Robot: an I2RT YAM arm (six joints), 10 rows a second.
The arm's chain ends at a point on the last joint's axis. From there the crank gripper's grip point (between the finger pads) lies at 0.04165 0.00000 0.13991 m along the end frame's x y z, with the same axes.
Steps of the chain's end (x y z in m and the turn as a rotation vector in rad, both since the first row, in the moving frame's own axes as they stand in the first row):
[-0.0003, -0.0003, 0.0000, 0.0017, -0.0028, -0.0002]
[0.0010, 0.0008, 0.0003, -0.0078, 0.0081, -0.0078]
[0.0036, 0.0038, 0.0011, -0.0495, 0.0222, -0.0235]
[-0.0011, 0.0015, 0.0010, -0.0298, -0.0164, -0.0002]
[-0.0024, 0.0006, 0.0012, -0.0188, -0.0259, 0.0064]
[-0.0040, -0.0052, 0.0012, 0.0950, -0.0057, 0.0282]
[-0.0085, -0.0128, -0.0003, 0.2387, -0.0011, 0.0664]
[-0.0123, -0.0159, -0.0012, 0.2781, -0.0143, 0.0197]
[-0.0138, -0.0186, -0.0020, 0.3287, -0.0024, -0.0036]
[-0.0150, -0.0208, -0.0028, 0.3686, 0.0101, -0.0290]
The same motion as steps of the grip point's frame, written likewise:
[-0.0007, -0.0005, 0.0001, 0.0017, -0.0028, -0.0002]
[0.0021, 0.0016, 0.0000, -0.0078, 0.0081, -0.0078]
[0.0068, 0.0097, 0.0000, -0.0495, 0.0222, -0.0235]
[-0.0034, 0.0057, 0.0016, -0.0298, -0.0164, -0.0002]
[-0.0060, 0.0035, 0.0022, -0.0188, -0.0259, 0.0064]
[-0.0046, -0.0173, 0.0009, 0.0950, -0.0057, 0.0282]
[-0.0076, -0.0431, -0.0039, 0.2387, -0.0011, 0.0664]
[-0.0139, -0.0536, -0.0059, 0.2781, -0.0143, 0.0197]
[-0.0142, -0.0639, -0.0094, 0.3287, -0.0024, -0.0036]
[-0.0144, -0.0723, -0.0128, 0.3686, 0.0101, -0.0290]

